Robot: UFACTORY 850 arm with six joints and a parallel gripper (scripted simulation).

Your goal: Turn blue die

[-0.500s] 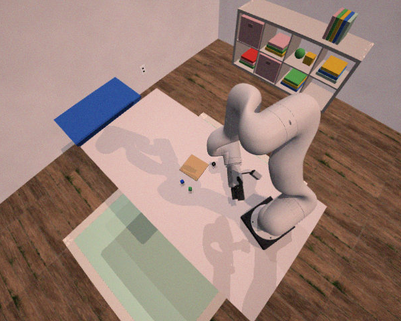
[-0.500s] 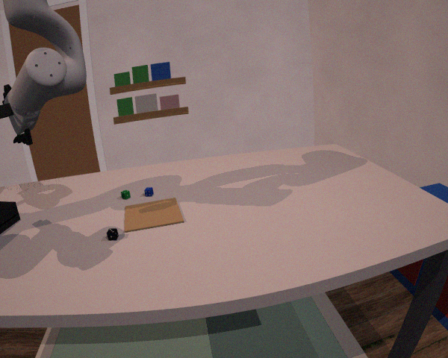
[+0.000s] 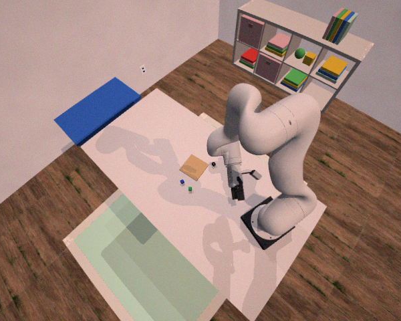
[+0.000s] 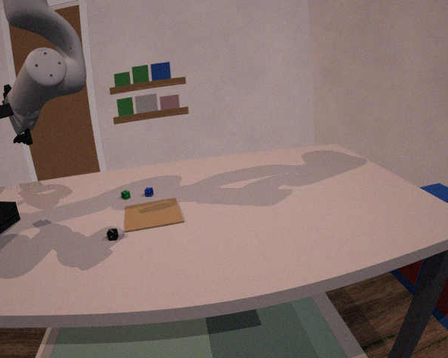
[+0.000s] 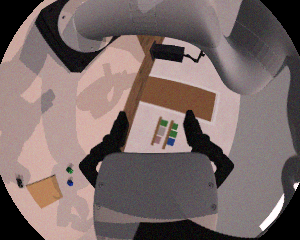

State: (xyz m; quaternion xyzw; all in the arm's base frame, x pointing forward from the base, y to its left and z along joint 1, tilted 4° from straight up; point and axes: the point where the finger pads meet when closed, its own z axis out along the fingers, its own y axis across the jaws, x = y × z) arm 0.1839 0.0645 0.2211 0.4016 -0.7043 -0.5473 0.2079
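My gripper is now 29 cm short of the black die, 27 cm above it and 15 cm to the left of it. The rest, counted from my hand: tan mat (37 cm ahead, 27 cm below, 5 cm to the right); then blue die (35 cm ahead, 27 cm below, 8 cm to the left); then green die (27 cm below, 27 cm ahead, 8 cm to the left).
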